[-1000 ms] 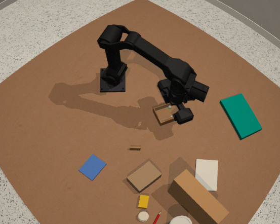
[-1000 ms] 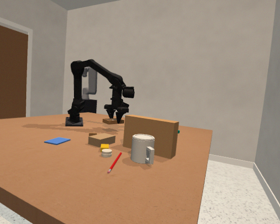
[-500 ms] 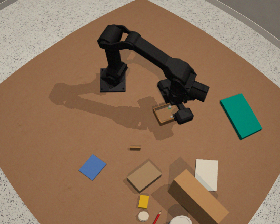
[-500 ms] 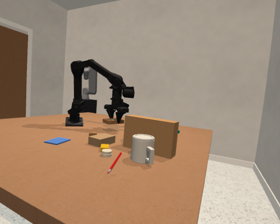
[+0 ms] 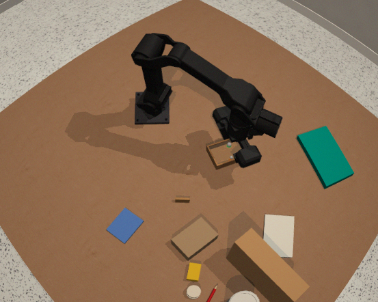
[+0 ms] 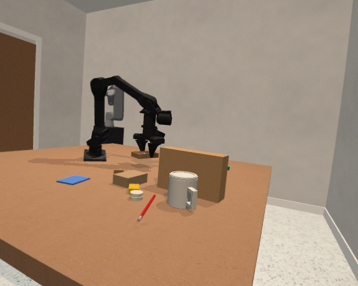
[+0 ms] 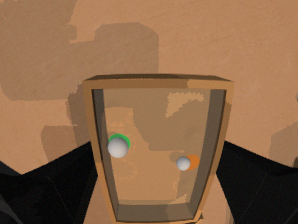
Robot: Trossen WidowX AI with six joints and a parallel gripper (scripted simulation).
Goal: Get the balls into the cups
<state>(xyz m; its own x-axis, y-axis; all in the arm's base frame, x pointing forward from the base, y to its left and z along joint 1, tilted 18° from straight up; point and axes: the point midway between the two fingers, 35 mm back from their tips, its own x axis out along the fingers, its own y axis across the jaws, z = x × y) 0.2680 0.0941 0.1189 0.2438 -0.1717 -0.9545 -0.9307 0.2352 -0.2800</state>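
Right now my hand is 10 mm to the left of the wooden puzzle and 30 mm above it. The rest, counted from my hand: green slab 190 mm ahead, 280 mm to the left, 80 mm below; white slab 280 mm ahead, 50 mm to the right, 90 mm below; tan box 130 mm ahead, 240 mm to the right, 70 mm below.
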